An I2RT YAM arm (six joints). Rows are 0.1 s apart.
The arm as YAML. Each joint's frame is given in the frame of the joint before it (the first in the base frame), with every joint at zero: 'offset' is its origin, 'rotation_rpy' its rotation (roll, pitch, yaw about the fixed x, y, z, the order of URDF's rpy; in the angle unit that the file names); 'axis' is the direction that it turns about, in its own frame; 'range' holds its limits. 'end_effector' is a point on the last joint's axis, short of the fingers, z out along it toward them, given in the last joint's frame.
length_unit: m
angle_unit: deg
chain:
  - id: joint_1
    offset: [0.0, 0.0, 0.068]
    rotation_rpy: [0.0, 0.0, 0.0]
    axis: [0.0, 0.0, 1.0]
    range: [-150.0, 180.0]
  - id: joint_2
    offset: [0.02, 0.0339, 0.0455]
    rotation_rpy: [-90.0, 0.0, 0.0]
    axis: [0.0, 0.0, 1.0]
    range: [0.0, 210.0]
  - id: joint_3
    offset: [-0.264, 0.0, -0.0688]
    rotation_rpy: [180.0, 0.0, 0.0]
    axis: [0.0, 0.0, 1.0]
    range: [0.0, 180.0]
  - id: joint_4
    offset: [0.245, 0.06, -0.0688]
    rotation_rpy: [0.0, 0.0, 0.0]
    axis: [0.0, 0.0, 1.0]
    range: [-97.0, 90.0]
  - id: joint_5
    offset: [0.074, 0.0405, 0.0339]
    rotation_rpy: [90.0, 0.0, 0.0]
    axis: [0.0, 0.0, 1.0]
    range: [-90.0, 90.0]
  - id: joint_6
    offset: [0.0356, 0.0, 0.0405]
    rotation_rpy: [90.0, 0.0, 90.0]
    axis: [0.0, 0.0, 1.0]
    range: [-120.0, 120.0]
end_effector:
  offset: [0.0, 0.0, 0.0]
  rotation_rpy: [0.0, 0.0, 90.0]
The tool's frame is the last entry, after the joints.
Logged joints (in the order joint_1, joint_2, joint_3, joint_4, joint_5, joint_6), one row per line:
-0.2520, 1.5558, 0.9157, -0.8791, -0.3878, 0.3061
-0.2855, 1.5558, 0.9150, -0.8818, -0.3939, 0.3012
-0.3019, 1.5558, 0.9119, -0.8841, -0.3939, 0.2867
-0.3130, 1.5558, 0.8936, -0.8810, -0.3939, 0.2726
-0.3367, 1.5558, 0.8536, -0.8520, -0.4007, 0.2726
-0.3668, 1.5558, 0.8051, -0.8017, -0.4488, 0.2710
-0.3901, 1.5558, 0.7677, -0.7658, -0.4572, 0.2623
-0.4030, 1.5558, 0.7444, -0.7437, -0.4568, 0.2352
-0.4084, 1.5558, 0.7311, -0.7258, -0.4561, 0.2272
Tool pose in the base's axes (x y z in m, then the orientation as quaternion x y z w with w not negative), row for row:
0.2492, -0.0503, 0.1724, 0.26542, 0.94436, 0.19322, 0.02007
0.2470, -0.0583, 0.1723, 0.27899, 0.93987, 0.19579, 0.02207
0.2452, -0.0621, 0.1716, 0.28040, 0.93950, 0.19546, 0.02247
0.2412, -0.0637, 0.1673, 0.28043, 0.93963, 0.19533, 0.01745
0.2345, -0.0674, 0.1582, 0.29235, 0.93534, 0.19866, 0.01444
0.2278, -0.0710, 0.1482, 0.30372, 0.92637, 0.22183, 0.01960
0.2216, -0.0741, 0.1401, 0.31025, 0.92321, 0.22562, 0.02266
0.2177, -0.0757, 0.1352, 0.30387, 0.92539, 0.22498, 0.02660
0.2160, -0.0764, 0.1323, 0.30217, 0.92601, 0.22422, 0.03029
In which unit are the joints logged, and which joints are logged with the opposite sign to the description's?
The joints are logged in radians. Opposite sign: none.
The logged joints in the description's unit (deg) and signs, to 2 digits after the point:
-14.44, 89.14, 52.47, -50.37, -22.22, 17.54
-16.36, 89.14, 52.43, -50.52, -22.57, 17.26
-17.30, 89.14, 52.25, -50.66, -22.57, 16.43
-17.93, 89.14, 51.20, -50.48, -22.57, 15.62
-19.29, 89.14, 48.91, -48.82, -22.96, 15.62
-21.02, 89.14, 46.13, -45.93, -25.71, 15.53
-22.35, 89.14, 43.99, -43.88, -26.20, 15.03
-23.09, 89.14, 42.65, -42.61, -26.17, 13.48
-23.40, 89.14, 41.89, -41.59, -26.13, 13.02

